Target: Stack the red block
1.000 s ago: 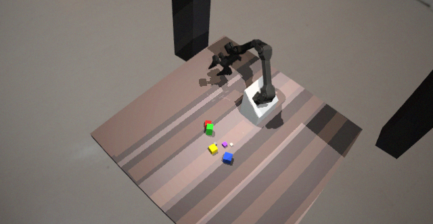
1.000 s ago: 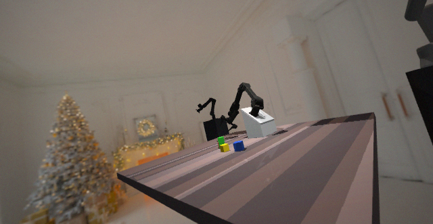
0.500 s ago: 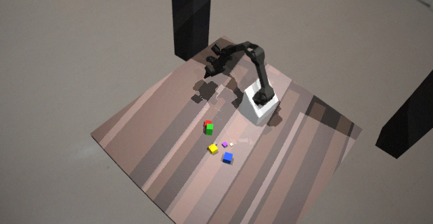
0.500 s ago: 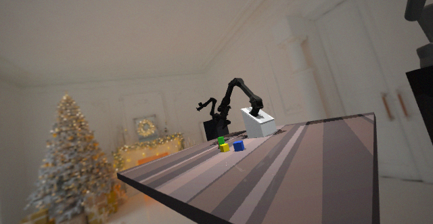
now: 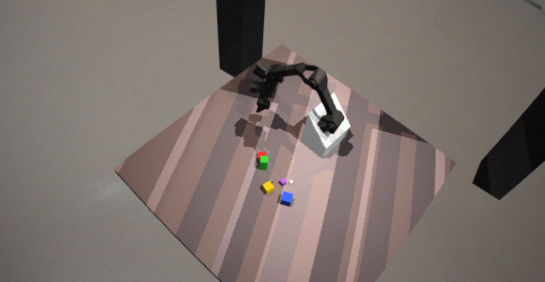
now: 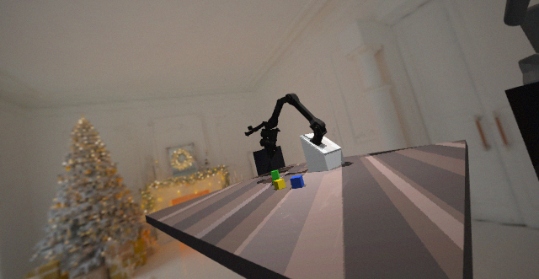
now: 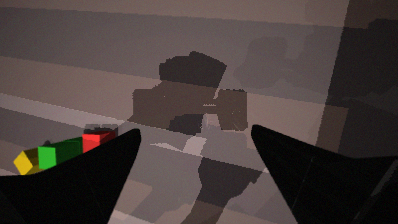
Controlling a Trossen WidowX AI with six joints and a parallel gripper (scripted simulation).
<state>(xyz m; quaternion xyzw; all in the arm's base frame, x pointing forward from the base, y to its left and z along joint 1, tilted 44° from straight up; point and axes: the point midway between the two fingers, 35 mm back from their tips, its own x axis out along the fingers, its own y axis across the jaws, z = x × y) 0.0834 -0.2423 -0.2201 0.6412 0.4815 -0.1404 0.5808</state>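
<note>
Right now the red block is 16 cm ahead of my gripper tip, 16 cm to the left of it and 12 cm below it. The rest, counted from my gripper tip: tiny white block: 18 cm ahead, 35 cm to the left, 13 cm below; small purple block: 21 cm ahead, 32 cm to the left, 13 cm below; yellow block: 28 cm ahead, 28 cm to the left, 12 cm below.
</note>
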